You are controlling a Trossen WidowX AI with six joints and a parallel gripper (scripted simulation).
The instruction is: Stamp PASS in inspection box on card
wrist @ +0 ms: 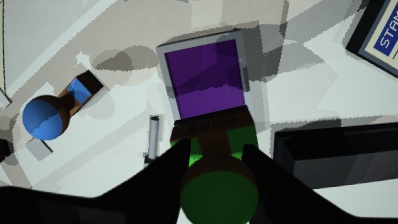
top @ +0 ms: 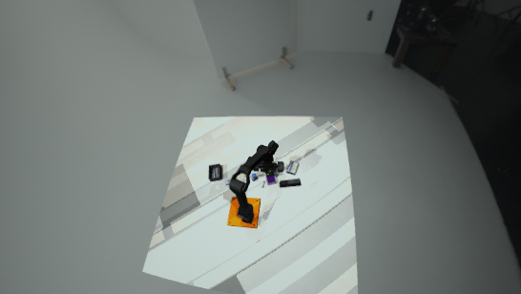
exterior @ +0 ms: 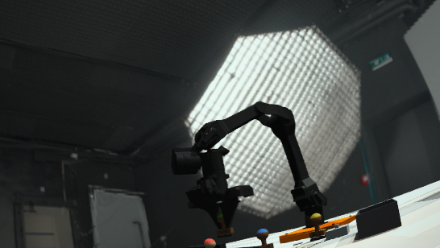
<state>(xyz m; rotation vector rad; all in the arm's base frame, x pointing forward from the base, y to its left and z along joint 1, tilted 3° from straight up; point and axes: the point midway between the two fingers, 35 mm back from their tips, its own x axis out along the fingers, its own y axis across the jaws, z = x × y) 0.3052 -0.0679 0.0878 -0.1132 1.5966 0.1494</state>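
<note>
My gripper tip is now 8 cm above the purple ink pad. Also, from my gripper tip: green-knobbed stamp right at my gripper tip; grey bolt 6 cm behind, 4 cm to the left, 8 cm below; red-knobbed stamp 8 cm ahead, 5 cm to the left, 7 cm below.
</note>
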